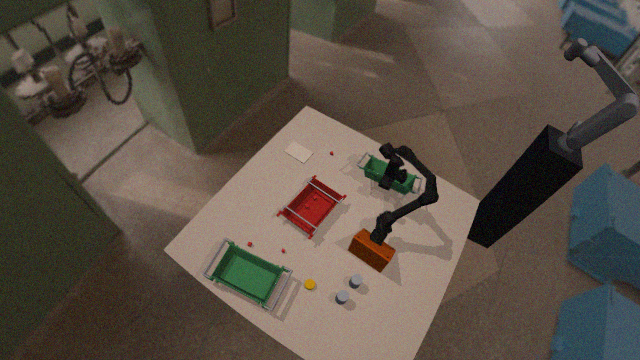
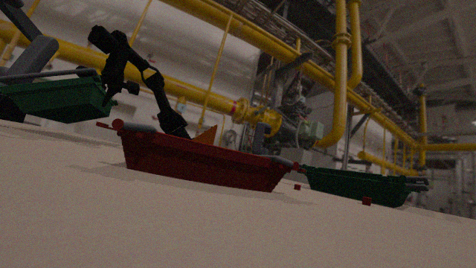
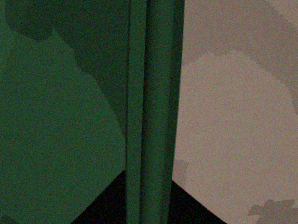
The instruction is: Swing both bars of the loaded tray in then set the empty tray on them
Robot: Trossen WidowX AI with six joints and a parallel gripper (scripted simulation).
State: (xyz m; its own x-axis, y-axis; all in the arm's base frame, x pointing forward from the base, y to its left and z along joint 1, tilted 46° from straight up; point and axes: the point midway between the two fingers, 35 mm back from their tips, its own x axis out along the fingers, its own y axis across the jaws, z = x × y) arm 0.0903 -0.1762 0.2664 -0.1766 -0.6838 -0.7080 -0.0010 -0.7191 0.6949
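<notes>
The green tray lies 80 mm to the right of my gripper tip and 10 mm below it. The rest, counted from my gripper tip: yellow disc 640 mm to the left, 110 mm below, 110 mm ahead; white card 540 mm ahead, 120 mm below, 30 mm to the right.
</notes>
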